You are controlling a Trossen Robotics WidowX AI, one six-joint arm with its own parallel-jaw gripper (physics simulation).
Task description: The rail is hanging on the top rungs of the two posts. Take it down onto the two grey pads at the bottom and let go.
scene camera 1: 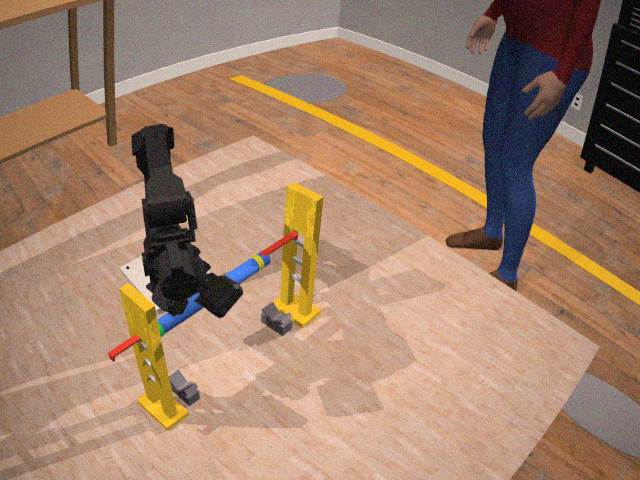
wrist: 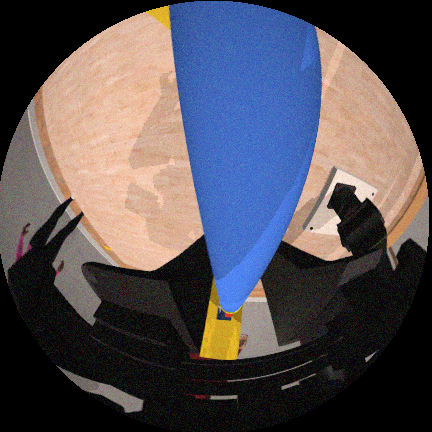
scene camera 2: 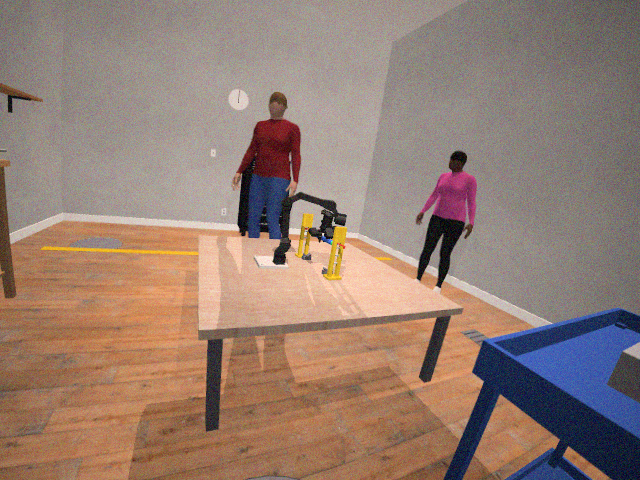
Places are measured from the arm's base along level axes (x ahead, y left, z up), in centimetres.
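Pixels of known places: gripper, between the fingertips: (scene camera 2: 321,242); arm's base, origin of its link: (wrist: 341,196) (scene camera 2: 278,262).
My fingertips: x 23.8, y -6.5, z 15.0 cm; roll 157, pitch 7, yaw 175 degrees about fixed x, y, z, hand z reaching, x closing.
Note:
Ahead of a thing's pixels: the offset from my fingertips to its top centre. "pt": to the spot under its first point. Level surfaces: height alone.
The rail, a blue tube with red end rods {dx -0.4, dy -1.1, dz +4.5 cm} (scene camera 1: 247,270) (scene camera 2: 327,240) (wrist: 250,125), spans between two yellow slotted posts {pt dx +2.0, dy +22.0, dz +10.1 cm} (scene camera 1: 303,209) {pt dx +0.5, dy -18.0, dz +11.4 cm} (scene camera 1: 135,310) (scene camera 2: 307,222) (scene camera 2: 338,238), high up near the top rungs. Whether its ends touch the rungs is not clear. One red end sticks out past the left post in scene camera 1; the other reaches the right post's slot. My gripper (scene camera 1: 200,296) (wrist: 233,234) is shut on the blue tube near its middle. Two grey notched pads {dx +1.1, dy +16.8, dz -12.4 cm} (scene camera 1: 276,318) {dx +0.3, dy -10.8, dz -12.4 cm} (scene camera 1: 185,388) (scene camera 2: 306,256) sit at the posts' feet, below the rail.
The posts stand on a wooden table {dz -16.7 cm} (scene camera 1: 465,361) (scene camera 2: 248,304). The arm's white base plate (scene camera 2: 263,261) (wrist: 322,222) is beside them. A person in red (scene camera 1: 516,155) (scene camera 2: 277,149) stands beyond the table, another in pink (scene camera 2: 454,193) farther off. A blue cart (scene camera 2: 563,356) is in the foreground.

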